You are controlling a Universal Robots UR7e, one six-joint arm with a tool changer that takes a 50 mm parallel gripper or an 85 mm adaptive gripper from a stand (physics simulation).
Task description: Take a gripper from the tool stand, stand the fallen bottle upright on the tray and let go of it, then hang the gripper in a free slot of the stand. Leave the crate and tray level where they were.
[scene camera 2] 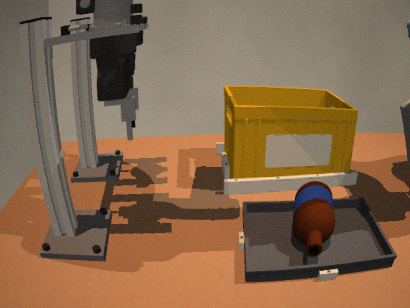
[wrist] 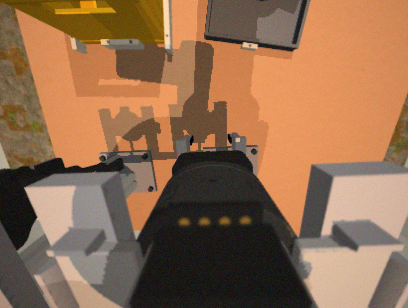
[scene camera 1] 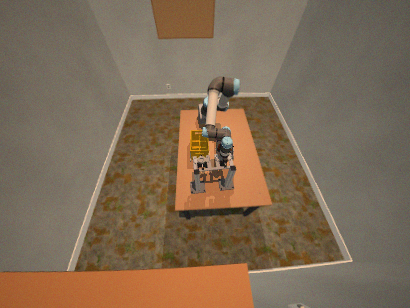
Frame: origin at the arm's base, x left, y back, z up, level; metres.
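Where they show: hand at its tool point: (scene camera 2: pixel 112 16).
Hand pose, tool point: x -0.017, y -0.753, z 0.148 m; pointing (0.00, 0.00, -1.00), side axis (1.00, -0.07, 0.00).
Note:
Things, the pixels of their top centre, and the offset from my tool point. Level surfaces: height alone.
- brown bottle at its top centre: (scene camera 2: pixel 318 202) dx +0.134, dy +0.294, dz -0.281 m
- dark tray at its top centre: (scene camera 2: pixel 318 228) (scene camera 1: pixel 224 148) dx +0.136, dy +0.305, dz -0.334 m
- yellow crate at its top centre: (scene camera 2: pixel 290 96) (scene camera 1: pixel 199 139) dx -0.142, dy +0.359, dz -0.185 m
- table at its surface level: dz -0.360 m
A brown bottle (scene camera 2: pixel 314 222) with a blue band lies on its side in the dark tray (scene camera 2: pixel 275 274) (wrist: pixel 230 22), its neck towards scene camera 2. The tray lies flat. My gripper (scene camera 2: pixel 130 133) (wrist: pixel 211 141) is a black body with two slim grey fingers, at the arm's end and within a slot of the tool stand (scene camera 1: pixel 228 179) (scene camera 2: pixel 50 135) (wrist: pixel 75 200). Its fingers point down and stand apart, open and empty, well above the table and away from the bottle. The stand's pale slot arms flank the gripper body in the wrist view. The yellow crate (scene camera 1: pixel 199 142) (scene camera 2: pixel 245 145) (wrist: pixel 125 25) stands level.
Another dark gripper (wrist: pixel 22 200) hangs in the neighbouring slot, partly in view. The crate is beside the tray, with pale locating strips (scene camera 2: pixel 290 183) at its base. Small white blocks (scene camera 2: pixel 327 274) touch the tray's edges. The stand's foot plates (scene camera 2: pixel 80 245) are bolted to the table (scene camera 1: pixel 250 192).

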